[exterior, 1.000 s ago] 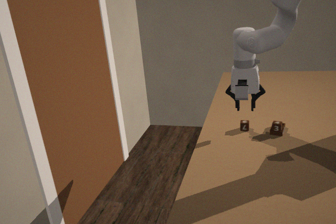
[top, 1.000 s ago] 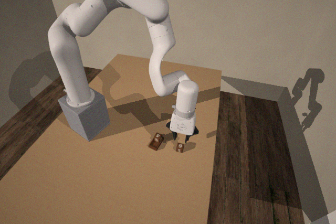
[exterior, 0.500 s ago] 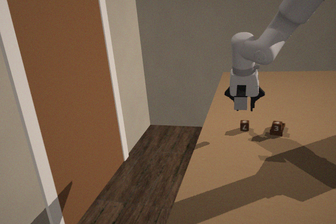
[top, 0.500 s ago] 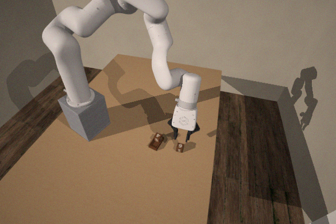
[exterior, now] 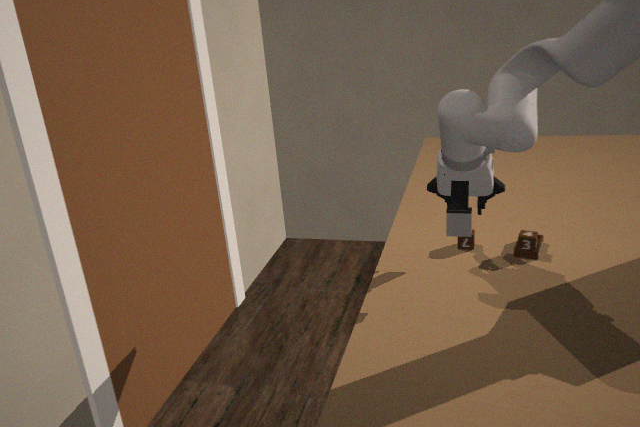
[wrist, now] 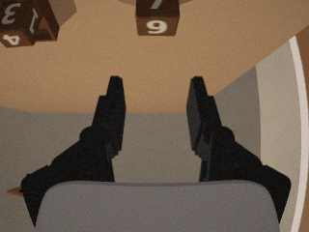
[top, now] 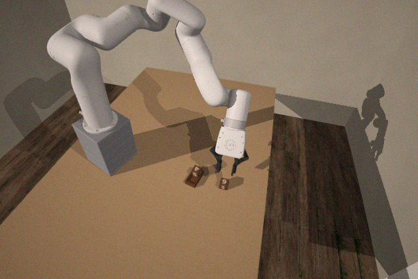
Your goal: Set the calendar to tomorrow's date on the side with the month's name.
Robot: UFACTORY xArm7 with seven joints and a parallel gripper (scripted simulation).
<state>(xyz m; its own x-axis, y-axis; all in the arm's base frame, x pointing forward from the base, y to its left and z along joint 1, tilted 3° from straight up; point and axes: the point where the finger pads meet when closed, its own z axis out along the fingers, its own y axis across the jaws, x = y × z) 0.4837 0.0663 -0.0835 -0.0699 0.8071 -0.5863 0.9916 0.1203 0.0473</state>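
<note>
The digit cube lies 1 cm to the right of my hand and 8 cm below it. From my hand the other things lie so: brown calendar tray: 12 cm behind, 2 cm to the right, 9 cm below.
</note>
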